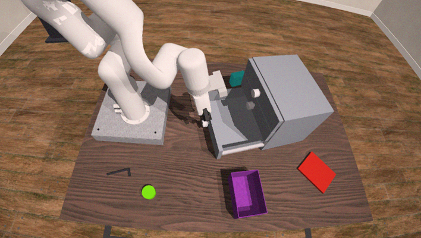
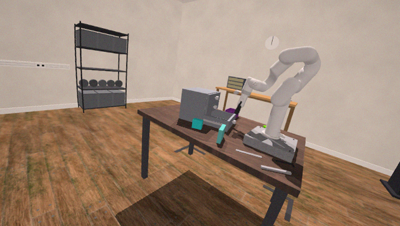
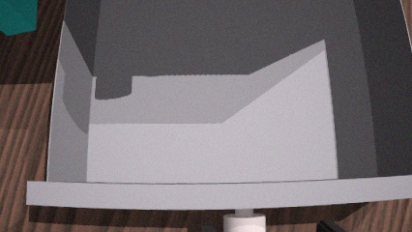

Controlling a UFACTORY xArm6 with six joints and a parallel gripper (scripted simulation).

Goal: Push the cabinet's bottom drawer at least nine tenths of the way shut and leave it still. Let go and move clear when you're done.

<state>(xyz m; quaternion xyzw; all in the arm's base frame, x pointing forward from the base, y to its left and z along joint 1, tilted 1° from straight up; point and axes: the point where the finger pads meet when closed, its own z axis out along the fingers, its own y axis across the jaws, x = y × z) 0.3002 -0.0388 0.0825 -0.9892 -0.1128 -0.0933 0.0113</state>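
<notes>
Now: hand 130 mm short of the bottom drawer, 120 mm above it and 30 mm to the right of it. Round my hand: purple bin: 290 mm to the right, 160 mm ahead, 120 mm below; then teal cube: 290 mm to the left, 170 mm ahead, 110 mm below; then red flat block: 500 mm ahead, 200 mm to the right, 140 mm below.
</notes>
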